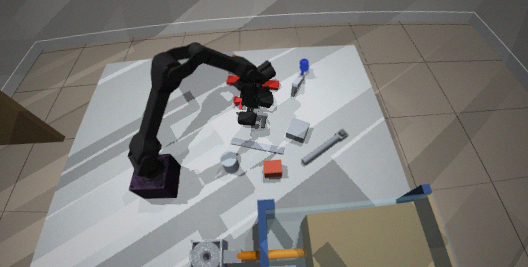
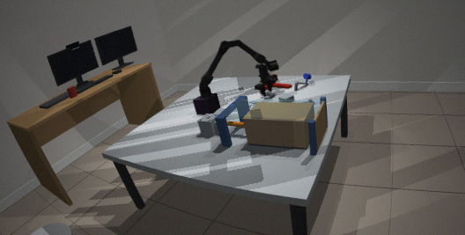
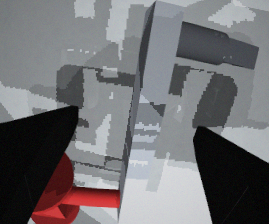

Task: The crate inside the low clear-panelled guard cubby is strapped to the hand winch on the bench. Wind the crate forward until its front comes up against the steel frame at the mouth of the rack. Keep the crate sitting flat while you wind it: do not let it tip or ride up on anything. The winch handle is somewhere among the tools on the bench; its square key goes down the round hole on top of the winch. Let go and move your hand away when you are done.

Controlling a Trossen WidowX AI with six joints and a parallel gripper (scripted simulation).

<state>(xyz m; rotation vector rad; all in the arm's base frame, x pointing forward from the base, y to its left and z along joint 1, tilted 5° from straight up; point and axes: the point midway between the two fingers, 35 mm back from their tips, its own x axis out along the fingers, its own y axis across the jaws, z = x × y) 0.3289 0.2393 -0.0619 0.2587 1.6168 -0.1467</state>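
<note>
Right now the red-knobbed handle is 10 mm behind my gripper tip, 10 mm to the left of it and 10 mm above it. The rest, counted from my gripper tip: red bar 20 mm ahead, 170 mm to the left; then red knob 40 mm behind, 50 mm to the left, 20 mm above; then flat grey bar 140 mm to the right, 10 mm below.
</note>
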